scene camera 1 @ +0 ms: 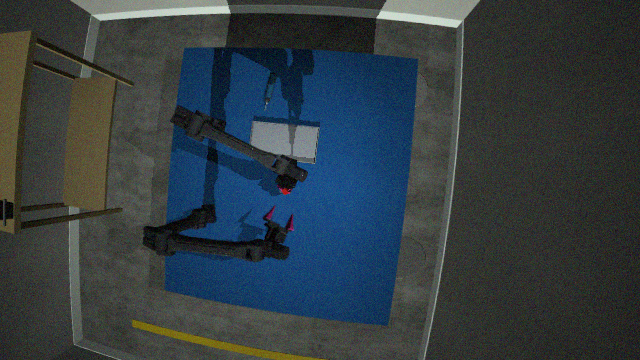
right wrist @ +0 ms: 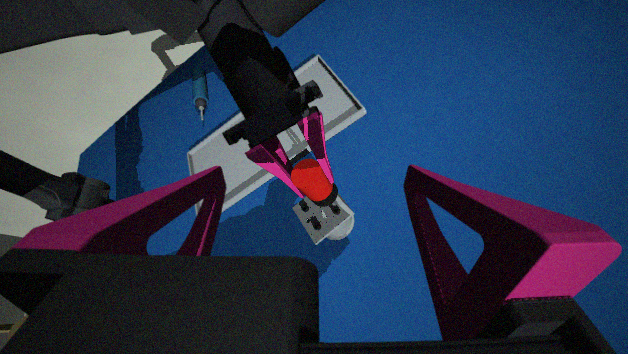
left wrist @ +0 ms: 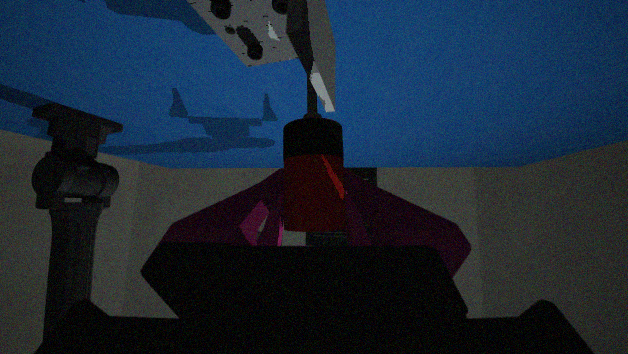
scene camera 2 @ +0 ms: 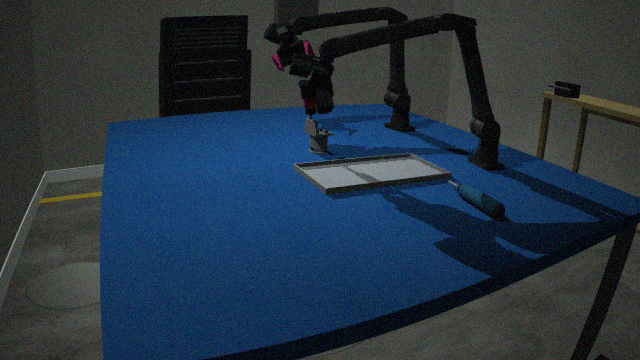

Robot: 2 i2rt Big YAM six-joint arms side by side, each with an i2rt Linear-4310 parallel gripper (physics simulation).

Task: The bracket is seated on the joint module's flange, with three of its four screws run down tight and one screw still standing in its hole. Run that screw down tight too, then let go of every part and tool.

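Pixels of known places: left gripper, fingertip midpoint: [scene camera 1: 286, 192] [right wrist: 318, 189] [left wrist: 314, 177] [scene camera 2: 309, 105]; right gripper, fingertip midpoint: [scene camera 1: 283, 209] [right wrist: 314, 175]; left arm's base, link origin: [scene camera 2: 485, 164]; right arm's base, link origin: [scene camera 1: 209, 213] [left wrist: 81, 117] [scene camera 2: 399, 128].
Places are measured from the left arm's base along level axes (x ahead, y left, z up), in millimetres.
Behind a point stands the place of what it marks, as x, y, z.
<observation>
My left gripper [scene camera 1: 285, 190] @[557, -270, 156] [scene camera 2: 310, 106] @[557, -270, 156] [left wrist: 314, 177] @[557, -270, 156] [right wrist: 318, 189] @[557, -270, 156] is shut on a red screwdriver [left wrist: 311, 175] @[556, -246, 158] [right wrist: 309, 176] @[561, -269, 185] with a black collar. Its thin dark shaft [left wrist: 312, 97] @[555, -260, 109] points down at the bracket. The grey bracket [scene camera 2: 311, 126] @[559, -237, 90] [left wrist: 326, 45] @[563, -249, 84] sits on the pale joint module [scene camera 2: 318, 144] @[537, -225, 31] [right wrist: 343, 229] @[538, -278, 24], upright on the blue table. Dark screw heads or holes show on the flat plate in both wrist views; which screw stands proud cannot be told. The upright plate hides the shaft's tip in the left wrist view. My right gripper [scene camera 1: 282, 211] @[592, -337, 287] [scene camera 2: 291, 55] @[592, -337, 287] is open and empty, raised apart from the module.
A shallow grey tray [scene camera 1: 305, 140] @[571, 44, 4] [scene camera 2: 390, 172] @[395, 20, 4] [right wrist: 235, 152] @[361, 10, 4] lies beside the module. A blue-handled screwdriver [scene camera 1: 270, 90] @[296, 294, 37] [scene camera 2: 480, 200] @[304, 343, 30] [right wrist: 200, 89] @[300, 279, 35] lies on the table [scene camera 1: 360, 150] @[908, 59, 0] [scene camera 2: 210, 225] @[940, 260, 0] past the tray. The left forearm reaches over the tray's edge in scene camera 1.
</observation>
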